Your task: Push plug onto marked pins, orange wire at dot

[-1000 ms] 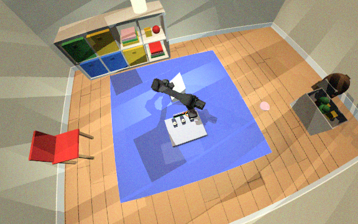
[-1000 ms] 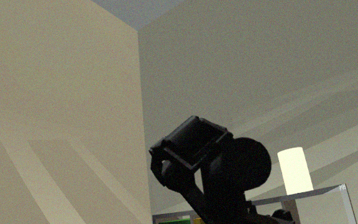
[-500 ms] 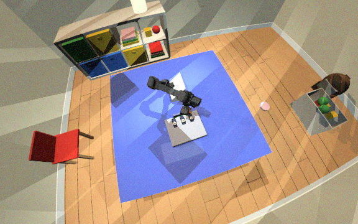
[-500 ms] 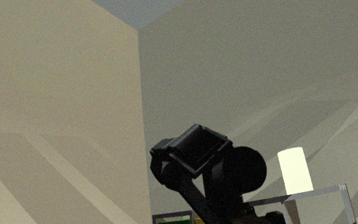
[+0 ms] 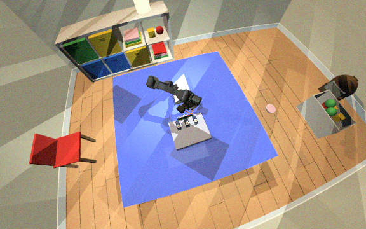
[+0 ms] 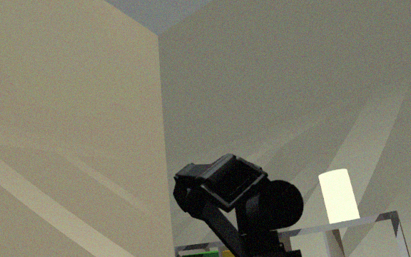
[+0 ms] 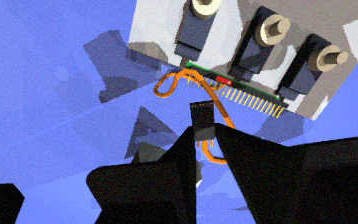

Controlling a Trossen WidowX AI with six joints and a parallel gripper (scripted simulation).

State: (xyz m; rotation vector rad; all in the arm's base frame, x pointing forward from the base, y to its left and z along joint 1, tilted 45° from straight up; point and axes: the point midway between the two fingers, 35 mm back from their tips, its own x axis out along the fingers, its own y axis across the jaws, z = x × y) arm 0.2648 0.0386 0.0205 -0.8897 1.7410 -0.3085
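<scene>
Now: the red band 50 mm below my gripper tip, 50 mm ahead of it and 20 mm to the right of it. Also, from my gripper tip: grey holder: 200 mm ahead, 90 mm below, 50 mm to the right.
</scene>
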